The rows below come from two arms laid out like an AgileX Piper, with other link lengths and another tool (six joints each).
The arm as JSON. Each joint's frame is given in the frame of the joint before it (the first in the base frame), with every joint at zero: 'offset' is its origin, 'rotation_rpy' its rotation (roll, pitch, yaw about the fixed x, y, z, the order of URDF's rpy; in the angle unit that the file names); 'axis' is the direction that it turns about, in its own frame. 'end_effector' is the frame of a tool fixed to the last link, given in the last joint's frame.
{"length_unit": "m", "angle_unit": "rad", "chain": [
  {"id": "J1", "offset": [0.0, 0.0, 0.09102], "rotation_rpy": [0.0, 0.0, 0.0], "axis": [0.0, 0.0, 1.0]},
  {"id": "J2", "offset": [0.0, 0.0, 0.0], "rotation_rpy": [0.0, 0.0, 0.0], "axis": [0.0, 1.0, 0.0]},
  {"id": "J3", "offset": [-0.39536, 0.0, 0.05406], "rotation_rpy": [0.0, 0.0, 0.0], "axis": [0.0, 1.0, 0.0]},
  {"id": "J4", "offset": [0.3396, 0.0, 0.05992], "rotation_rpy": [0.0, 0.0, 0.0], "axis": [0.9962, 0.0, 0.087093]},
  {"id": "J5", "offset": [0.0, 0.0, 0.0], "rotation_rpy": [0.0, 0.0, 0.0], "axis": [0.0, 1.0, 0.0]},
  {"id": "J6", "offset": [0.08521, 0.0, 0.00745], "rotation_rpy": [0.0, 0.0, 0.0], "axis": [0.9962, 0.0, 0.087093]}
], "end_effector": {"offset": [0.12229, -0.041, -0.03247], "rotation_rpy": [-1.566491, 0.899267, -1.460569]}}
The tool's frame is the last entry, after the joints.
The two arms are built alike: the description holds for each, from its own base.
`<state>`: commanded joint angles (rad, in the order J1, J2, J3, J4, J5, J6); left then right.
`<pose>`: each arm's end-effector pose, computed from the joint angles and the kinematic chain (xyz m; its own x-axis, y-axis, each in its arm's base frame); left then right.
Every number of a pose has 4 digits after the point.
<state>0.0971 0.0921 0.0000 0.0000 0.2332 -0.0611 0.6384 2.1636 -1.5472 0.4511 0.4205 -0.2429</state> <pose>0.1477 -0.0294 0.1221 -0.1108 -0.6792 -0.7256 -0.3577 0.7084 -0.6085 0.5318 0.3996 0.0473 -0.2401 -0.7584 -0.6059 -0.9372 0.3438 -0.0589</pose>
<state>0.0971 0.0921 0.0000 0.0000 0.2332 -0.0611 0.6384 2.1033 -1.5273 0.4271 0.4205 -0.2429</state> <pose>0.1477 -0.0294 0.1221 -0.1108 -0.6792 -0.7256 -0.3577 0.7084 -0.6085 0.5296 0.3942 0.0791 -0.2037 -0.7565 -0.6214 -0.9376 0.3334 -0.0986</pose>
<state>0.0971 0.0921 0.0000 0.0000 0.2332 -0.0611 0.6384 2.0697 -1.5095 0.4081 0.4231 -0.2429</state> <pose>0.1477 -0.0294 0.1221 -0.1108 -0.6792 -0.7256 -0.3577 0.7084 -0.6085 0.5260 0.3889 0.0936 -0.1835 -0.7616 -0.6215 -0.9386 0.3237 -0.1195</pose>
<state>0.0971 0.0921 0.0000 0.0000 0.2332 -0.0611 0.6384 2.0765 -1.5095 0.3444 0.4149 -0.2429</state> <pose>0.1477 -0.0294 0.1221 -0.1108 -0.6792 -0.7256 -0.3577 0.7084 -0.6085 0.5323 0.3832 0.0902 -0.1415 -0.7939 -0.5914 -0.9417 0.2922 -0.1668</pose>
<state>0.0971 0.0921 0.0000 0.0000 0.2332 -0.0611 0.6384 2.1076 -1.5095 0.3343 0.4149 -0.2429</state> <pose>0.1477 -0.0294 0.1221 -0.1108 -0.6792 -0.7256 -0.3577 0.7084 -0.6085 0.5328 0.3820 0.0699 -0.1491 -0.8095 -0.5679 -0.9463 0.2835 -0.1556</pose>
